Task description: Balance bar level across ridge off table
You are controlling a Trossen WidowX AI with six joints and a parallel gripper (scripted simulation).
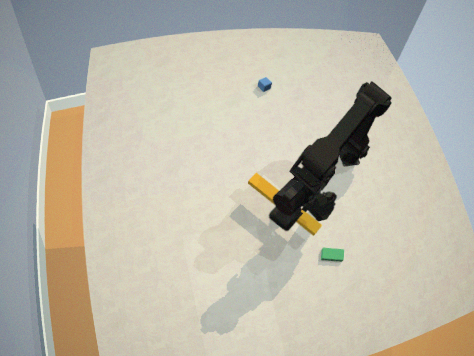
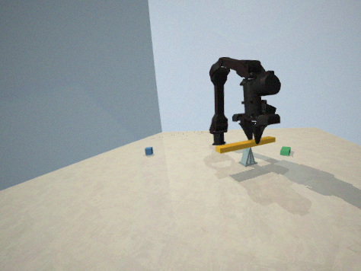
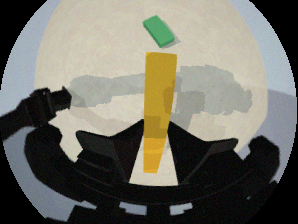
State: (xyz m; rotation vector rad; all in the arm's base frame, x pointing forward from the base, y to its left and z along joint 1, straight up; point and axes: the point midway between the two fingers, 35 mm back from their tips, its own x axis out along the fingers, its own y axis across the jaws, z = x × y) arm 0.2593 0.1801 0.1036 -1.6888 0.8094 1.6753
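Right now my gripper tip is 2 cm to the left of the yellow bar and 2 cm short of it. Also, from my gripper tip: blue cube: 49 cm to the right, 5 cm below, 5 cm behind; then green block: 13 cm to the left, 10 cm behind, 6 cm below.
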